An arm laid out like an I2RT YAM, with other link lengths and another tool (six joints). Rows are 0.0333 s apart.
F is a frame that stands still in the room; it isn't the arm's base.
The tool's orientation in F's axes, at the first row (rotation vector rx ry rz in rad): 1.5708, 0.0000, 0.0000
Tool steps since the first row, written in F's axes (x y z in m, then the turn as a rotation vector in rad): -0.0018, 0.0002, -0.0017, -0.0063, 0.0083, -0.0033; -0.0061, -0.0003, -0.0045, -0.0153, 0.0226, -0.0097; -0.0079, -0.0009, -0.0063, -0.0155, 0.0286, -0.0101; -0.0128, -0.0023, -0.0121, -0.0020, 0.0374, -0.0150; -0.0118, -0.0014, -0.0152, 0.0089, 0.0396, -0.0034; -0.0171, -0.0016, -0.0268, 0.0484, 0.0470, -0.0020; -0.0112, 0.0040, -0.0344, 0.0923, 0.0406, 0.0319; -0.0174, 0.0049, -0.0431, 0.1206, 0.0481, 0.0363; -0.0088, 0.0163, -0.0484, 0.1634, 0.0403, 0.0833
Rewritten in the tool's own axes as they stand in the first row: -0.0018, -0.0017, -0.0002, -0.0063, -0.0033, -0.0083; -0.0061, -0.0045, 0.0003, -0.0153, -0.0097, -0.0226; -0.0079, -0.0063, 0.0009, -0.0155, -0.0101, -0.0286; -0.0128, -0.0121, 0.0023, -0.0020, -0.0150, -0.0374; -0.0118, -0.0152, 0.0014, 0.0089, -0.0034, -0.0396; -0.0171, -0.0268, 0.0016, 0.0484, -0.0020, -0.0470; -0.0112, -0.0344, -0.0040, 0.0923, 0.0319, -0.0406; -0.0174, -0.0431, -0.0049, 0.1206, 0.0363, -0.0481; -0.0088, -0.0484, -0.0163, 0.1634, 0.0833, -0.0403
